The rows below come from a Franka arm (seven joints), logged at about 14 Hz.
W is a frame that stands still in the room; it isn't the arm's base.
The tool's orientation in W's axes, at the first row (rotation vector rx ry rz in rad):
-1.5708 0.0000 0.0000
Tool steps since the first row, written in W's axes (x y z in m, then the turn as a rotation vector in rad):
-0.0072 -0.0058 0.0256 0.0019 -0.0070 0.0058
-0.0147 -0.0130 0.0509 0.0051 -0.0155 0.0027
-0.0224 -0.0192 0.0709 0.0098 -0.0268 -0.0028
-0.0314 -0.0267 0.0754 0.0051 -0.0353 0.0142
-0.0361 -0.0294 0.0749 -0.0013 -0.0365 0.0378
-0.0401 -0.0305 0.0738 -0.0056 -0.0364 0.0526
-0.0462 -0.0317 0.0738 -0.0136 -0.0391 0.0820
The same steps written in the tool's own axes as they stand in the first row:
-0.0072 -0.0256 -0.0058 0.0019 -0.0058 -0.0070
-0.0147 -0.0509 -0.0130 0.0051 -0.0027 -0.0155
-0.0224 -0.0709 -0.0192 0.0098 0.0028 -0.0268
-0.0314 -0.0754 -0.0267 0.0051 -0.0142 -0.0353
-0.0361 -0.0749 -0.0294 -0.0013 -0.0378 -0.0365
-0.0401 -0.0738 -0.0305 -0.0056 -0.0526 -0.0364
-0.0462 -0.0738 -0.0317 -0.0136 -0.0820 -0.0391

